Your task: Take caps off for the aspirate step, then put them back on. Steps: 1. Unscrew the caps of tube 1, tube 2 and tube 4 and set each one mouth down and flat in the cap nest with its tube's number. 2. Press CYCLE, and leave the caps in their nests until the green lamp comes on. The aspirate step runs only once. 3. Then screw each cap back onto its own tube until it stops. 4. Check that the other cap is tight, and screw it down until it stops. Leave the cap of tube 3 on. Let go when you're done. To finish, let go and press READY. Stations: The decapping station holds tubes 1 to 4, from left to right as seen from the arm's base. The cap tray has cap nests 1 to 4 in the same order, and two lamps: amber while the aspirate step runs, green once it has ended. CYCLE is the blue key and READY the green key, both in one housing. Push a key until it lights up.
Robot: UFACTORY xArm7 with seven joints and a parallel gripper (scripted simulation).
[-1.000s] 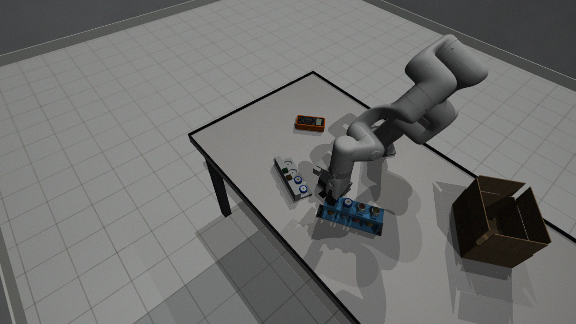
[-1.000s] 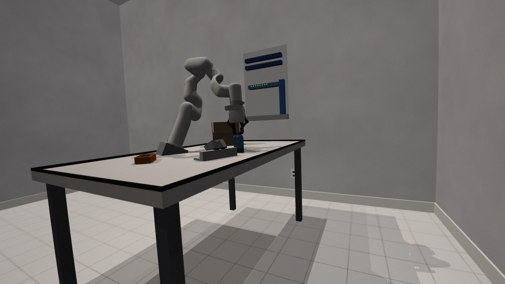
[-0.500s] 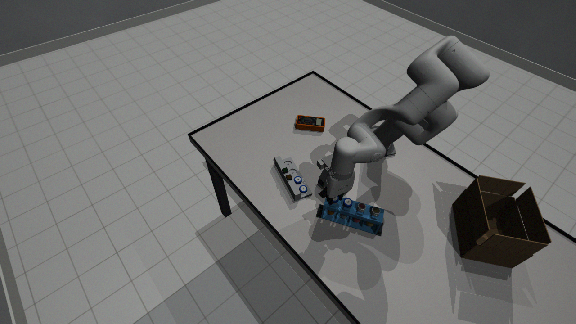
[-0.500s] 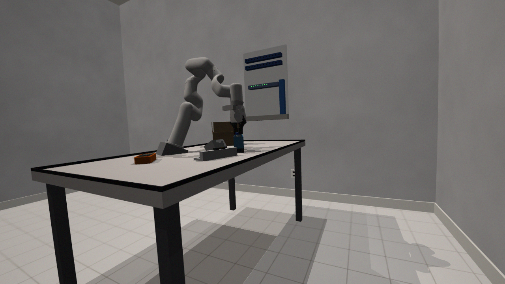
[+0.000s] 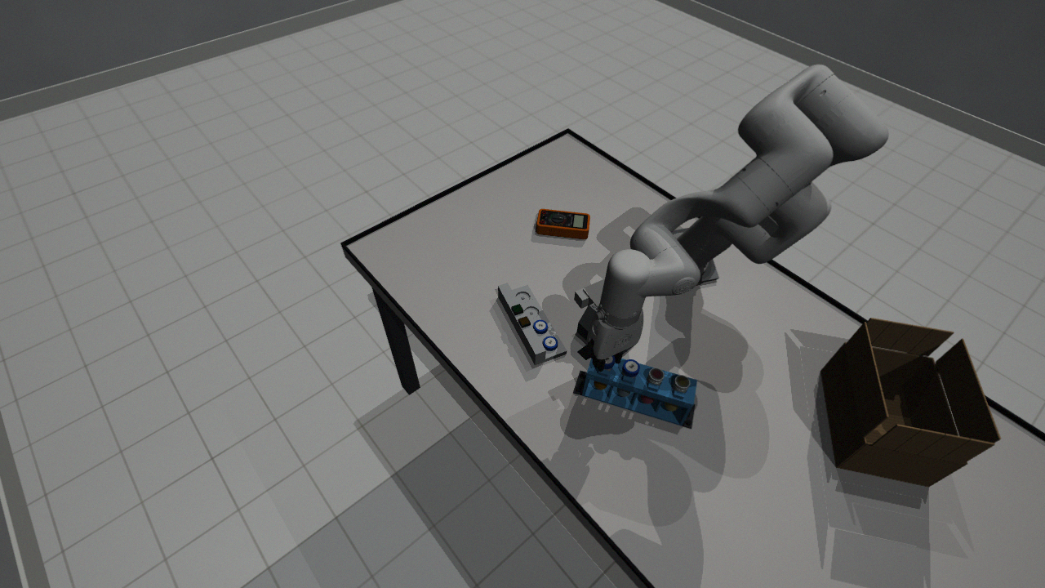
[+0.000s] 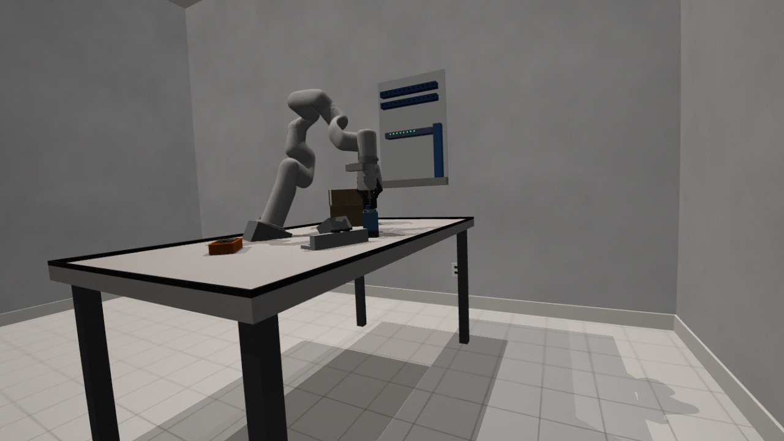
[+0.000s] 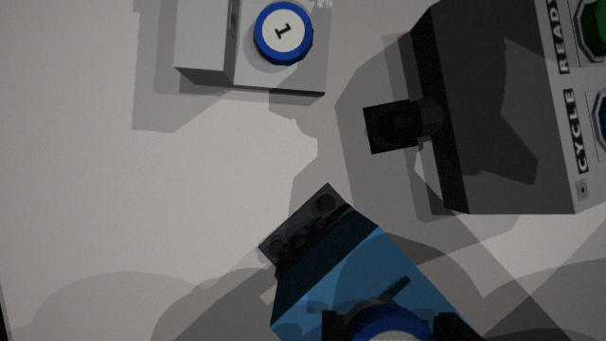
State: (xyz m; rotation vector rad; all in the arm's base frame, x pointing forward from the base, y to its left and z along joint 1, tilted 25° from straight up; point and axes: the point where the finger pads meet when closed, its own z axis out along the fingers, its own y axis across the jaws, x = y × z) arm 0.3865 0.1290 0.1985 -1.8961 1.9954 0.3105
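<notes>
Right now my hand is 1 cm above the cap 4. The rest, counted from my hand: cap 3 (3 cm behind, 4 cm to the left, 2 cm below); blue key (12 cm behind, 9 cm to the right, 6 cm below); key housing (10 cm behind, 11 cm to the right, 8 cm below).
</notes>
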